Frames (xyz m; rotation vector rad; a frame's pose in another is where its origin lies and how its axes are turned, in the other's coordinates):
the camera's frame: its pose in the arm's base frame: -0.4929 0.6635 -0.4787 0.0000 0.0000 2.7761
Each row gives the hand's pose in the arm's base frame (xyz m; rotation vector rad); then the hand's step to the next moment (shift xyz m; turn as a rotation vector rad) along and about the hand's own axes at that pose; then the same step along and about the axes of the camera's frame.
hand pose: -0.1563 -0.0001 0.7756 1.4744 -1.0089 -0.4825
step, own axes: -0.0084 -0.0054 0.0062 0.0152 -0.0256 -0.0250
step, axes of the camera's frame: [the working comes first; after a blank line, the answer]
step, axes of the arm's base frame: -0.0077 0.0026 -0.0085 0.0356 -0.0003 -0.0156

0.0081 0.0004 -0.0085 -0.0334 -0.0125 -0.0156
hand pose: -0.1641 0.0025 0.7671 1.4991 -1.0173 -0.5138
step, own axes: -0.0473 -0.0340 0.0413 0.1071 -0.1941 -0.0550
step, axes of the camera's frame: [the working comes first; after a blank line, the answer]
step, axes of the arm's base frame: -0.0473 0.0130 -0.0519 0.1584 -0.0714 -0.1482

0.0489 0.0048 -0.0519 -0.1735 0.0100 -0.1482
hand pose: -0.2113 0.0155 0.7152 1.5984 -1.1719 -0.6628
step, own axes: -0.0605 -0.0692 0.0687 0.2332 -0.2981 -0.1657
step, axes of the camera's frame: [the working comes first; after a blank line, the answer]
step, axes of the arm's base frame: -0.0560 0.0299 -0.0956 0.3384 -0.1403 -0.1911

0.0630 -0.0079 -0.0956 -0.3662 0.0100 -0.1911
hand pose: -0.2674 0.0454 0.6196 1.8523 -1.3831 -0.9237
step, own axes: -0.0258 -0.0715 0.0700 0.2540 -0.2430 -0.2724
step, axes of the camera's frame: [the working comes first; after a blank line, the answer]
step, axes of the arm's base frame: -0.0265 0.0365 -0.0930 0.4029 -0.1649 -0.0907

0.0378 -0.0246 -0.0930 -0.4353 0.0100 -0.0907
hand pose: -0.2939 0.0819 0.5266 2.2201 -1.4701 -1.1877
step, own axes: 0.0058 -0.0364 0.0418 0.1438 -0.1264 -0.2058
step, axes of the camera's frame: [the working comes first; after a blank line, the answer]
step, axes of the arm's base frame: -0.0051 0.0221 -0.0509 0.2581 -0.1108 -0.0115

0.0126 -0.0188 -0.0509 -0.2806 0.0112 -0.0115
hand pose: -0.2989 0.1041 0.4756 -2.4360 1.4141 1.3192
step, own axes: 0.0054 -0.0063 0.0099 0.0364 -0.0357 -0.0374
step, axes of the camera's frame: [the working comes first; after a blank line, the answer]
step, axes of the arm's base frame: -0.0006 0.0040 -0.0123 0.0585 -0.0198 -0.0137

0.0020 -0.0035 -0.0123 -0.0617 -0.0024 -0.0137
